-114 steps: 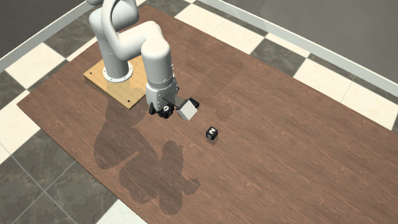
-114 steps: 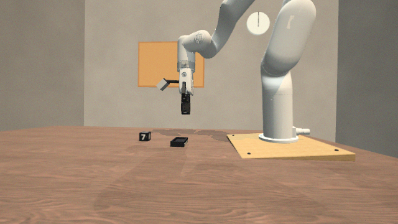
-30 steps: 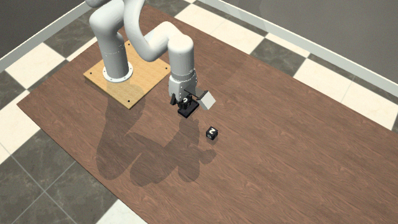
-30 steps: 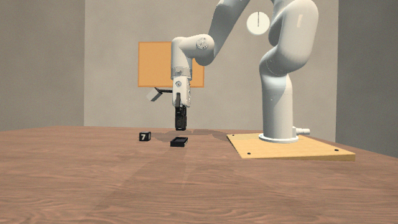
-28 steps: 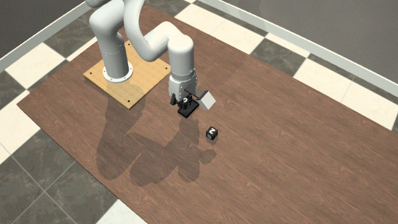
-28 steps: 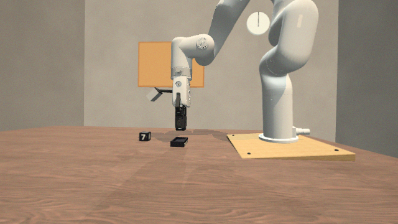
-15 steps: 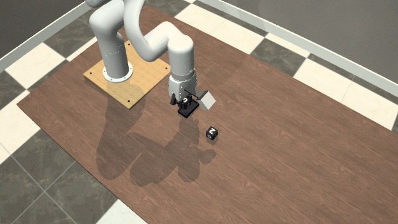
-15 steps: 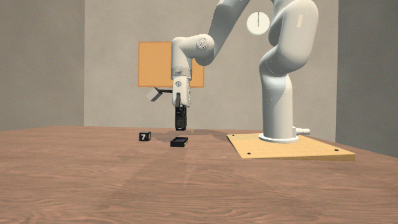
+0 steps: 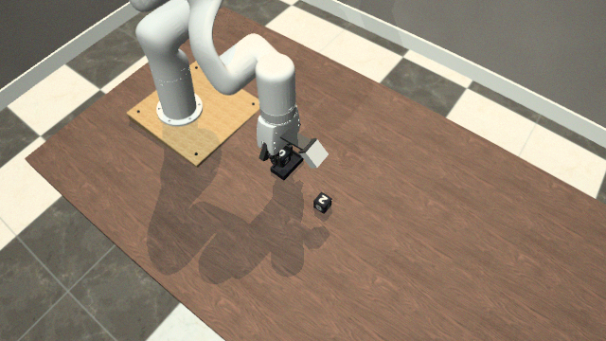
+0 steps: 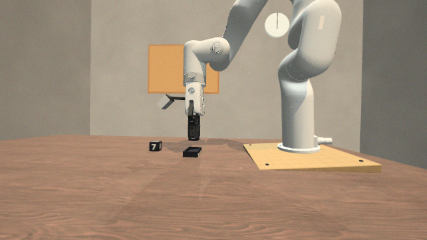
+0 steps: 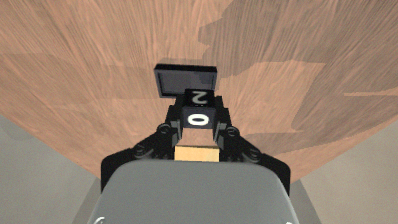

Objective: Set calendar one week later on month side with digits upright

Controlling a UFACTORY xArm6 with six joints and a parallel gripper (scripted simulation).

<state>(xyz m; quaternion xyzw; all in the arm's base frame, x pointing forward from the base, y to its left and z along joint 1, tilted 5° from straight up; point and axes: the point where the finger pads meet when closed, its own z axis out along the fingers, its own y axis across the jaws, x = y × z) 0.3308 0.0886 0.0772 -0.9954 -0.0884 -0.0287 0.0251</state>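
My gripper is now 6 cm above the black tray and 2 cm to the right of it. Also, from my hand: black cube (1 cm below).
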